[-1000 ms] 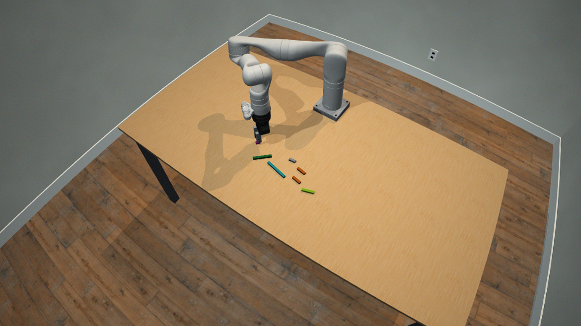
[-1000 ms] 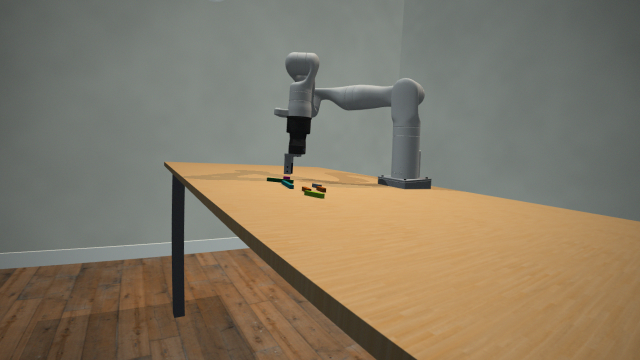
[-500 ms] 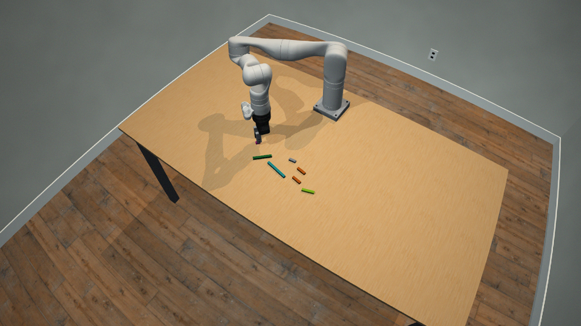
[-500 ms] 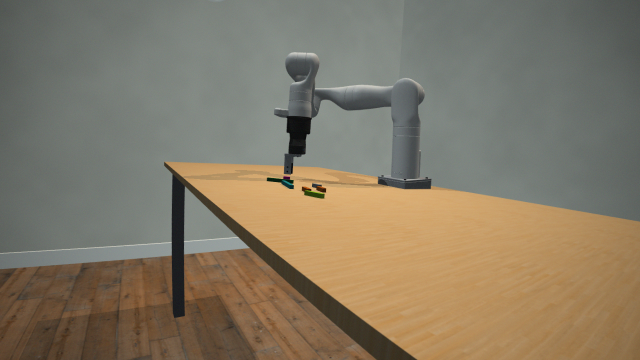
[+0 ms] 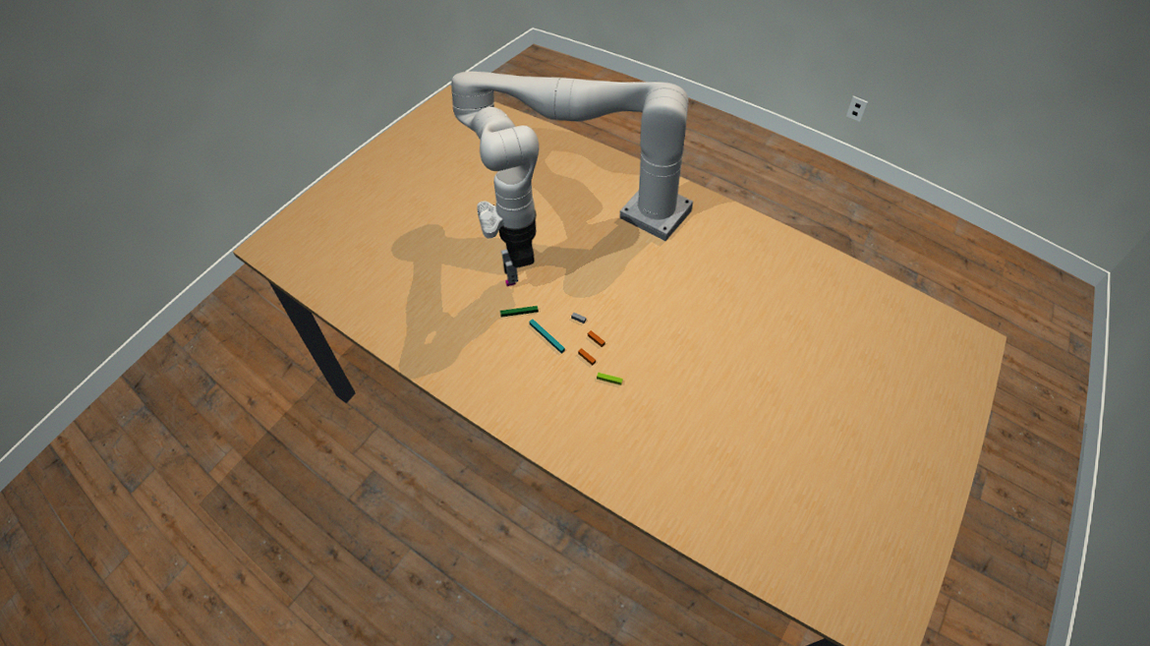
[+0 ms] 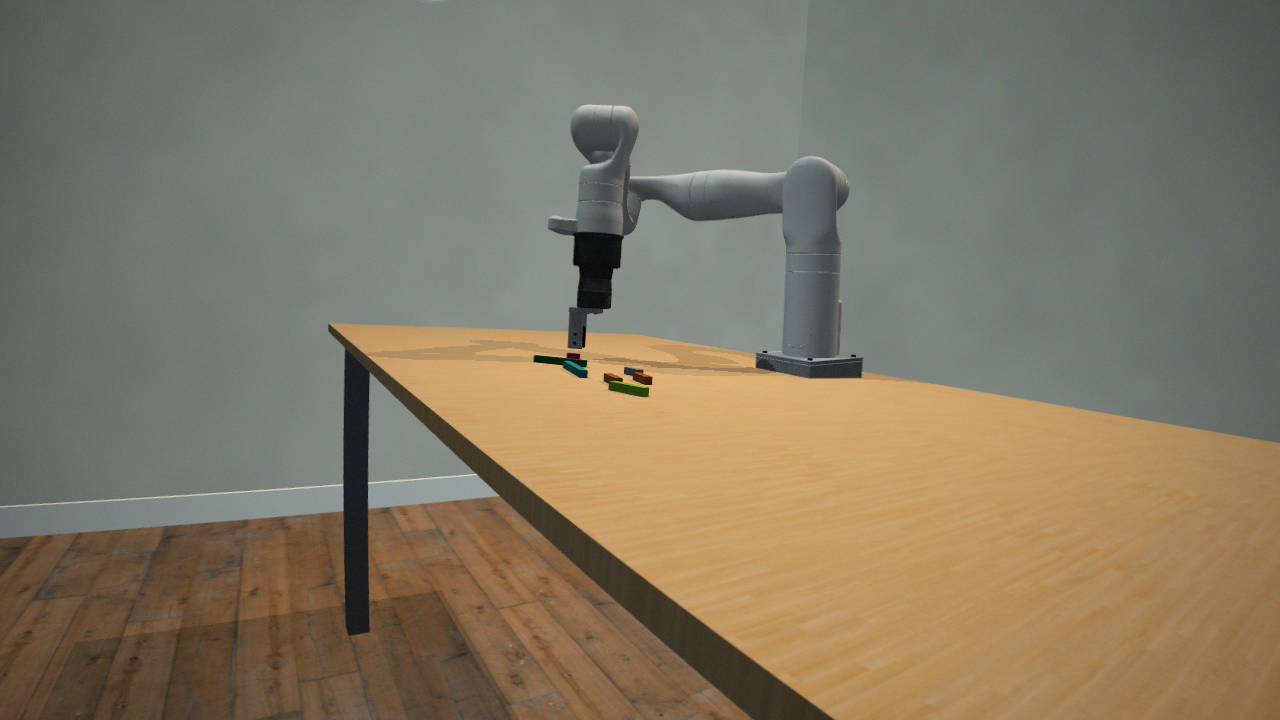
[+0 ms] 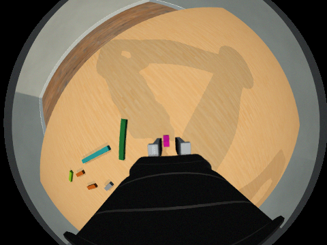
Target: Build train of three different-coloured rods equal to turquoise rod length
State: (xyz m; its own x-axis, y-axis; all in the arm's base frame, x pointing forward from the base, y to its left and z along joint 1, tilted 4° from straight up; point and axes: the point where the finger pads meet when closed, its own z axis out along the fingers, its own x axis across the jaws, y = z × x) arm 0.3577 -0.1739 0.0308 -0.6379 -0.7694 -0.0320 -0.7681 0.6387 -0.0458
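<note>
My gripper is now 30 mm above the magenta rod. Also, from my hand: green rod: 60 mm ahead, 60 mm to the left, 30 mm below; grey rod: 10 mm ahead, 180 mm to the left, 30 mm below; turquoise rod: 80 mm ahead, 150 mm to the left, 30 mm below.
</note>
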